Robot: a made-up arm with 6 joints.
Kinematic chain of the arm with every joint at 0, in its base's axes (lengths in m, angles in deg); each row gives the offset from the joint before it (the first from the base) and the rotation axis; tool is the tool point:
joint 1: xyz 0 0 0.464 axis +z
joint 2: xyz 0.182 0 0 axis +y
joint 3: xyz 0 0 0.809 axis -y
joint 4: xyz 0 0 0.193 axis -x
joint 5: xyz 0.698 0 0 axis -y
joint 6: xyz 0.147 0 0 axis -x
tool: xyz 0 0 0
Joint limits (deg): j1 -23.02..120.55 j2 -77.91..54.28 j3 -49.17..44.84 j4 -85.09..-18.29 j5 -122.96..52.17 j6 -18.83..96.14
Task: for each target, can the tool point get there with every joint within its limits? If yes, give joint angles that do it. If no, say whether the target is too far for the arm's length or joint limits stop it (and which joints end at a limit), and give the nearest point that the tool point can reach.
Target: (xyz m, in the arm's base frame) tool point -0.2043 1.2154 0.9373
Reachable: yes | joints 92.96 28.14 -4.50 -74.67 -94.73 85.29
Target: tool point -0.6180 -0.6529 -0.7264
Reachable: no: joint limits stop it (at a limit: joint 1, joint 2, joint 3) | nearest point -0.4548 0.6229 0.1310 | short by 1.546 m
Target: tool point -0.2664 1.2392 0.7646
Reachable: yes | joints 96.76 37.55 -2.01 -55.38 -101.18 5.86
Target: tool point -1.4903 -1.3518 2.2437
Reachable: no: too far | nearest point -0.8013 -0.7269 1.4892 | short by 1.198 m
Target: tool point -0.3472 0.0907 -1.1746
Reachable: no: joint limits stop it (at a limit: joint 1, joint 2, joint 3) | nearest point -0.4304 0.6817 0.0798 | short by 1.389 m
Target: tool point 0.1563 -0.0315 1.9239
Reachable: yes | joints 4.62 -31.41 15.20 -41.26 26.96 -3.36
